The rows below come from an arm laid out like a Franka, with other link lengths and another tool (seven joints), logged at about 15 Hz.
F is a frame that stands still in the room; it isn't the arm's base.
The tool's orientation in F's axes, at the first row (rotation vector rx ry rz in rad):
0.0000, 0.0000, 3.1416
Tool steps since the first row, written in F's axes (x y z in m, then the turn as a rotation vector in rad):
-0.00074, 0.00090, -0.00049, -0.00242, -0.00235, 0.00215
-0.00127, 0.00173, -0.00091, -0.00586, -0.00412, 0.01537
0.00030, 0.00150, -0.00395, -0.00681, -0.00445, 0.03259
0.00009, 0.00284, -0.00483, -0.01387, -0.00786, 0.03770
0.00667, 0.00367, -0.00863, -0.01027, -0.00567, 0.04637
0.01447, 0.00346, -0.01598, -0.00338, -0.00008, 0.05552
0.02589, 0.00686, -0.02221, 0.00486, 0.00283, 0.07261
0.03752, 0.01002, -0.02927, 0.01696, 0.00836, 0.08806
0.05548, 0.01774, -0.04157, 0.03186, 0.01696, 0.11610
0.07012, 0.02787, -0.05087, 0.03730, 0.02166, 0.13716
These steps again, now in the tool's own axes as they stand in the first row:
0.00074, -0.00090, -0.00049, 0.00242, 0.00235, 0.00215
0.00127, -0.00173, -0.00091, 0.00586, 0.00412, 0.01537
-0.00030, -0.00150, -0.00395, 0.00681, 0.00445, 0.03259
-0.00009, -0.00284, -0.00483, 0.01387, 0.00786, 0.03770
-0.00667, -0.00367, -0.00863, 0.01027, 0.00567, 0.04637
-0.01447, -0.00346, -0.01598, 0.00338, 0.00008, 0.05552
-0.02589, -0.00686, -0.02221, -0.00486, -0.00283, 0.07261
-0.03752, -0.01002, -0.02927, -0.01696, -0.00836, 0.08806
-0.05548, -0.01774, -0.04157, -0.03186, -0.01696, 0.11610
-0.07012, -0.02787, -0.05087, -0.03730, -0.02166, 0.13716

